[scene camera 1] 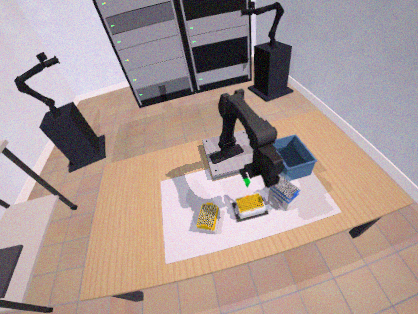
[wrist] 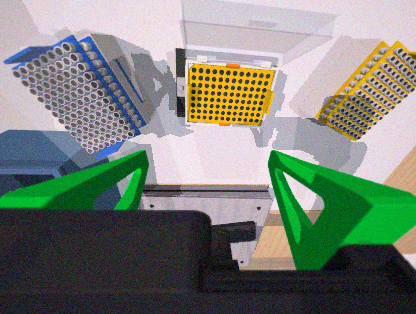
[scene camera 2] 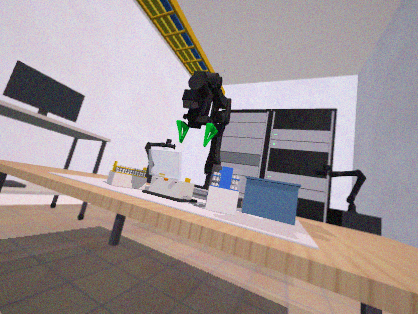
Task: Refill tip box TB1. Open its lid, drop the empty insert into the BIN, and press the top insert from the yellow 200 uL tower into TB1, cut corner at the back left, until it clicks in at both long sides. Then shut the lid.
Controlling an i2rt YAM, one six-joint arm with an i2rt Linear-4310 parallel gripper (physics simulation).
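Tip box TB1 (scene camera 1: 251,212) (scene camera 2: 171,189) stands on the mat with its clear lid (scene camera 2: 166,164) (wrist: 255,30) standing open. The yellow empty insert (scene camera 1: 250,203) (wrist: 230,95) sits in the box, its holes without tips. The yellow 200 uL tower (scene camera 1: 207,217) (scene camera 2: 128,175) (wrist: 372,90) stands to one side, its top insert full of tips. My gripper (scene camera 2: 196,134) (wrist: 208,157) is wide open and empty, high above the mat, on the arm-base side of the box. In scene camera 1 the arm hides most of the fingers. The blue bin (scene camera 1: 296,157) (scene camera 2: 271,199) (wrist: 30,160) stands beyond the blue tower.
A blue-and-white tip tower (scene camera 1: 285,191) (scene camera 2: 223,192) (wrist: 75,95) stands between the box and the bin. The arm's base plate (scene camera 1: 215,172) (wrist: 190,215) lies behind the white mat (scene camera 1: 175,245). The raised lid stands on the side of the box away from the arm base.
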